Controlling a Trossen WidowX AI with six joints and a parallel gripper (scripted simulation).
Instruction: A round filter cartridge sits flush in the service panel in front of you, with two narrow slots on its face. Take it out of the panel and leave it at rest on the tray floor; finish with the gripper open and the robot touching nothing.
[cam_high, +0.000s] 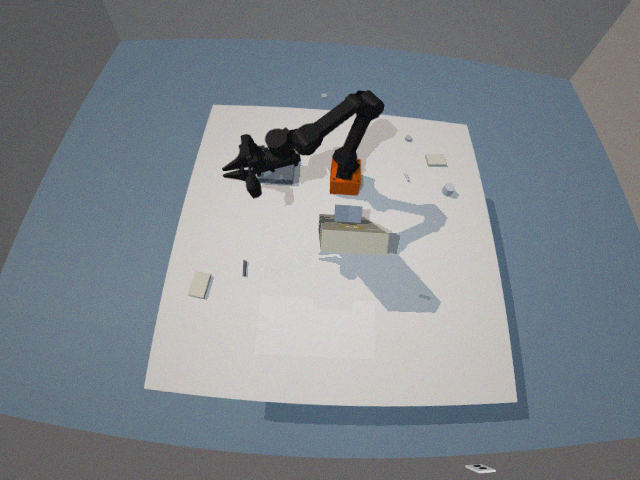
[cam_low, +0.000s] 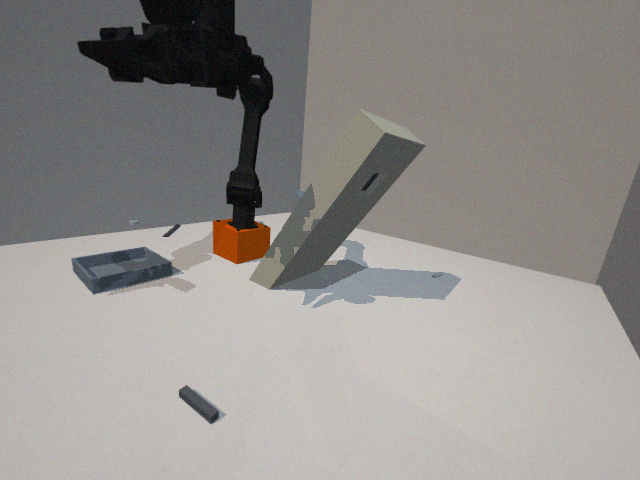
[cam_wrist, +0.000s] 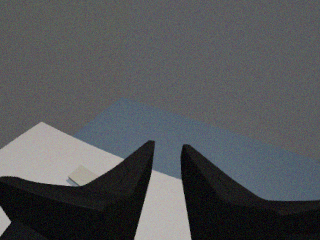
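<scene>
The round filter cartridge lies 7 cm ahead of my gripper tip, 39 cm to the left of it and 10 cm below it. Round my gripper tip: tray 32 cm behind, 6 cm to the left, 37 cm below.
</scene>
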